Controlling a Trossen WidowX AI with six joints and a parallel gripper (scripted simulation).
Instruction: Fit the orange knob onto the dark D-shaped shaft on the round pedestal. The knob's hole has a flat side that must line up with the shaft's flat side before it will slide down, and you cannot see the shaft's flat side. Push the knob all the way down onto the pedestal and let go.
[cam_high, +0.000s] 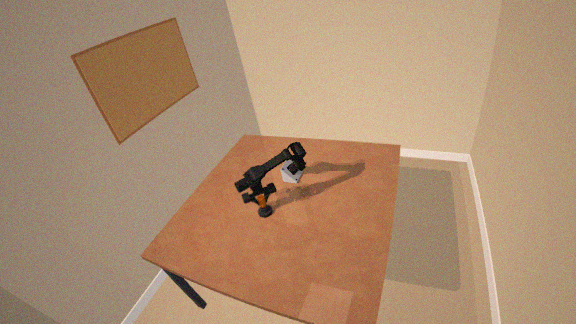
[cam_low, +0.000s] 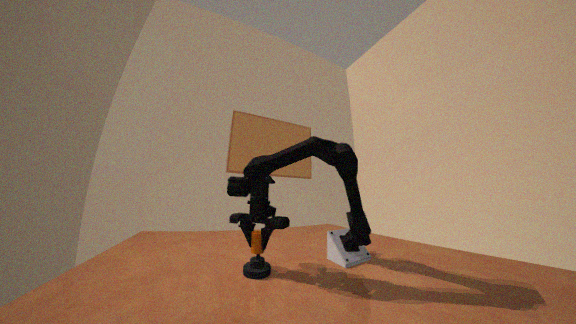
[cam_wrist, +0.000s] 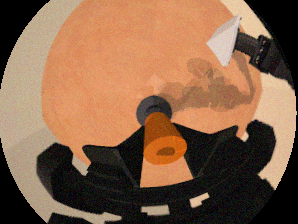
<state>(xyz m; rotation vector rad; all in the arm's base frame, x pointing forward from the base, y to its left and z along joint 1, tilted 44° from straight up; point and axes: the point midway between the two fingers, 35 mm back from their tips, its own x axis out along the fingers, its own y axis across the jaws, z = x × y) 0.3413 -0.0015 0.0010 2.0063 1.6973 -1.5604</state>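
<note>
The orange knob is 2 cm above my gripper tip. Also, from my gripper tip: round dark pedestal (4 cm below).
</note>
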